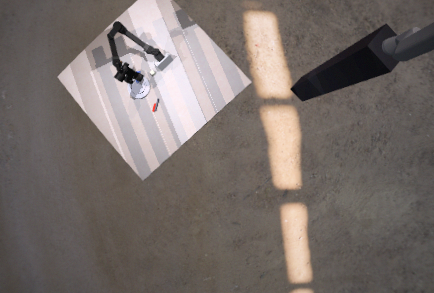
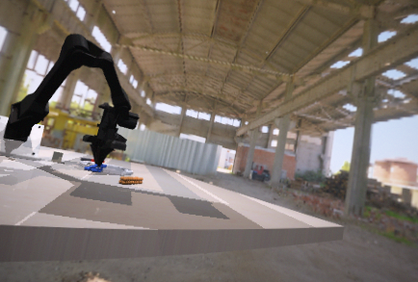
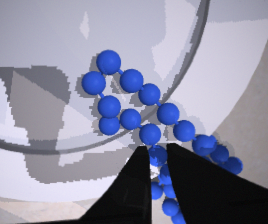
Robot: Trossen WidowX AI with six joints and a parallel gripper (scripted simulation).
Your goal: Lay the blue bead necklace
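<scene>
The round white bead board is 7 cm to the left of my gripper tip, 6 cm ahead of it and 1 cm below it. From my gripper tip the other things lie so: small white block 12 cm behind, 8 cm to the left; then red pen-like object 30 cm to the left, 7 cm ahead, 1 cm below.
</scene>
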